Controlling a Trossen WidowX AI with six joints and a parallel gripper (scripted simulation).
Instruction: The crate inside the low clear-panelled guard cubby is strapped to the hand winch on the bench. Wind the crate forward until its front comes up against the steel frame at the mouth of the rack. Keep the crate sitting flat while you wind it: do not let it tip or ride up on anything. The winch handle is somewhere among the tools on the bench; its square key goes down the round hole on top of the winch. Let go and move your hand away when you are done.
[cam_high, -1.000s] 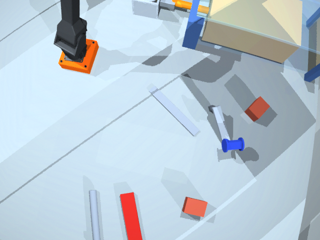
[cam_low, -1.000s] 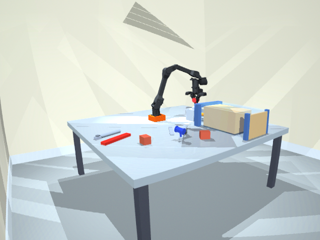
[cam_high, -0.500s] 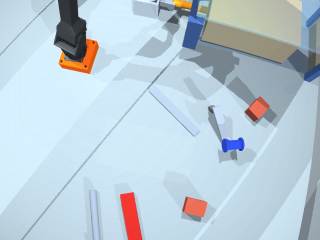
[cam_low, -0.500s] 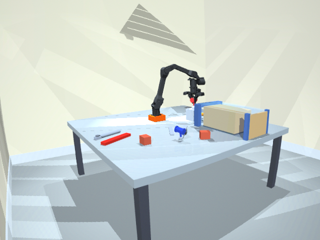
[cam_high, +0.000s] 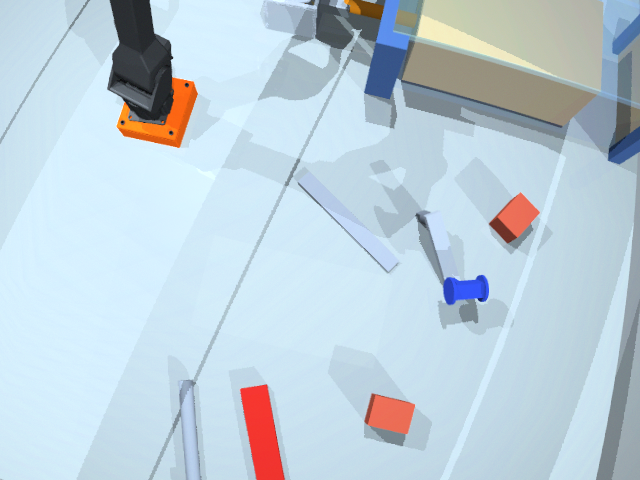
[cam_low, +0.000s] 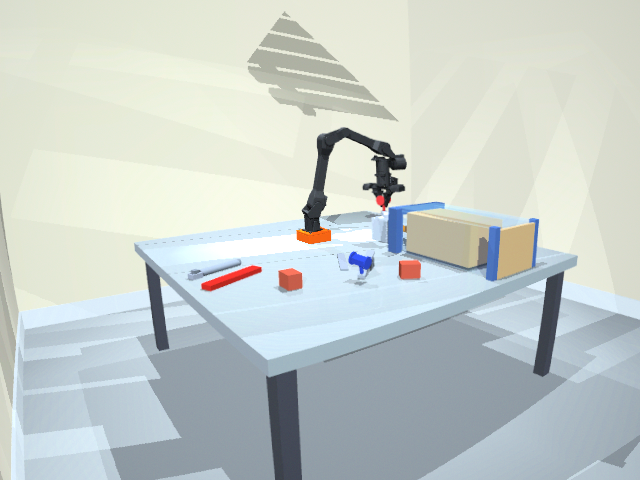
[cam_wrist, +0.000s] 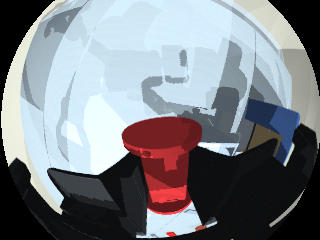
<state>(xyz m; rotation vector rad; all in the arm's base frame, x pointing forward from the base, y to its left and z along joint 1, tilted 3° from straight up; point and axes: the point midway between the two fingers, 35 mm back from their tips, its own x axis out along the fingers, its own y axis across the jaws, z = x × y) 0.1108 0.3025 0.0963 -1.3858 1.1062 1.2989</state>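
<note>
Now: gripper tip 3 cm short of the grey crank handle, 2 cm to the left of it and 1 cm above it. Round my gripper tip: red knob (2 cm above); then round winch (7 cm ahead, 7 cm to the right, 8 cm below); then blue steel frame (24 cm ahead, 7 cm to the right, 1 cm below).
</note>
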